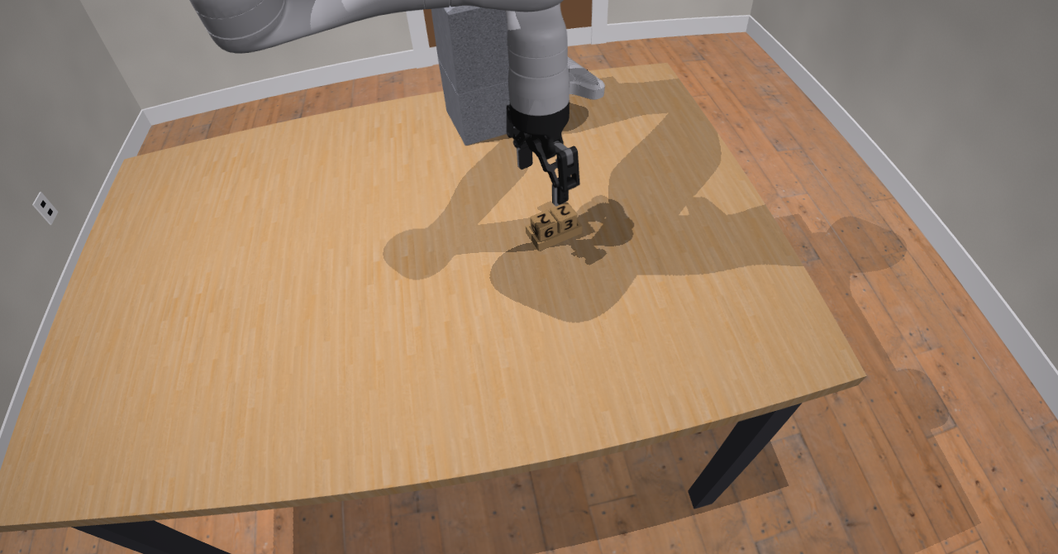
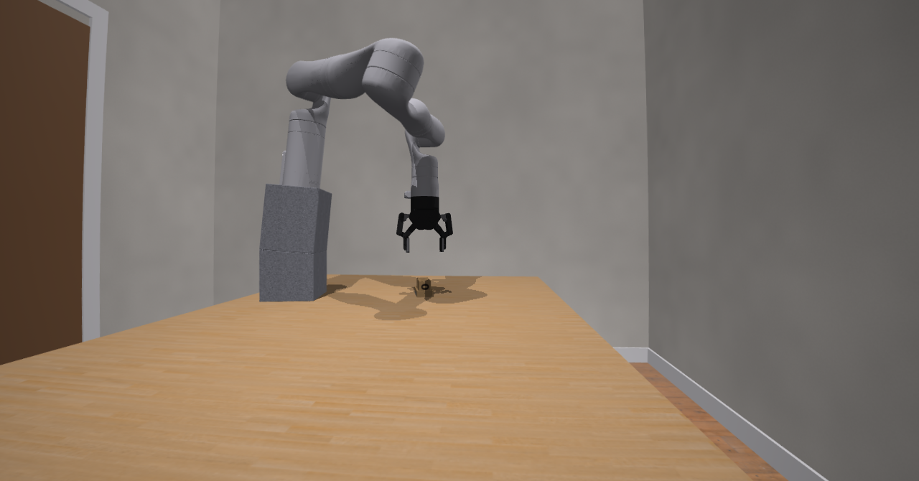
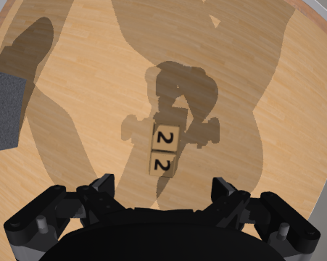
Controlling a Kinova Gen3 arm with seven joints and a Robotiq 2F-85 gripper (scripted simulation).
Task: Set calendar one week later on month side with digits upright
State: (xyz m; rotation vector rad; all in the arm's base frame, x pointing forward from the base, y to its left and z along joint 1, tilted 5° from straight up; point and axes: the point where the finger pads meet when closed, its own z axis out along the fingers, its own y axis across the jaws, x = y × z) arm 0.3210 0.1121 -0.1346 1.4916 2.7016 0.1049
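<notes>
Now: the wooden tray 110 mm below my hand, 20 mm to the left of it and 10 mm behind it.
</notes>
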